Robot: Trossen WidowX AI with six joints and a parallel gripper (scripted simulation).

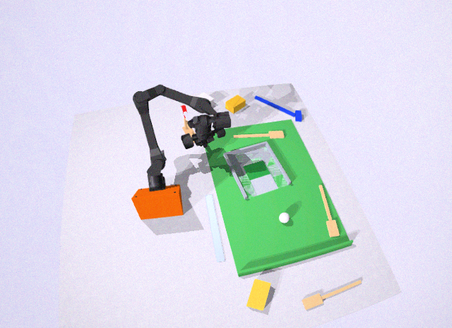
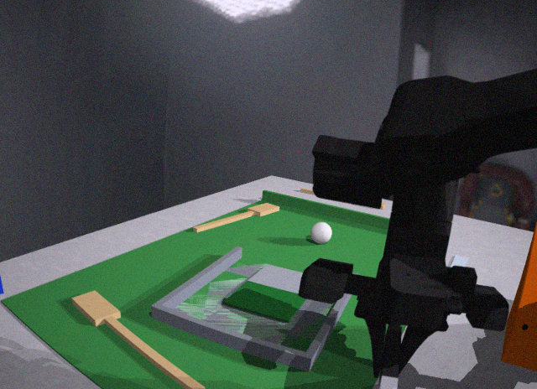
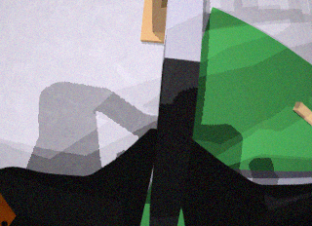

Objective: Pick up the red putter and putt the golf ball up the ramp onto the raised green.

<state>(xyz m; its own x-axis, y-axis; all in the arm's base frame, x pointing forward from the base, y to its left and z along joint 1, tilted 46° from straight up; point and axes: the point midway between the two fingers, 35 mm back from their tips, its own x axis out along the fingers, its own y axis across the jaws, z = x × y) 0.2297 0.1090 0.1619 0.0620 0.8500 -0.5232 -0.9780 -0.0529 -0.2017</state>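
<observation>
Right now the pale strip is 38 cm to the right of my gripper tip, 6 cm below it and 4 cm behind it. Round my gripper tip: tan block: 13 cm to the left, 3 cm below, 3 cm behind; then blue putter: 47 cm ahead, 21 cm to the left, 5 cm below; then white golf ball: 42 cm to the right, 24 cm ahead, 3 cm below.
</observation>
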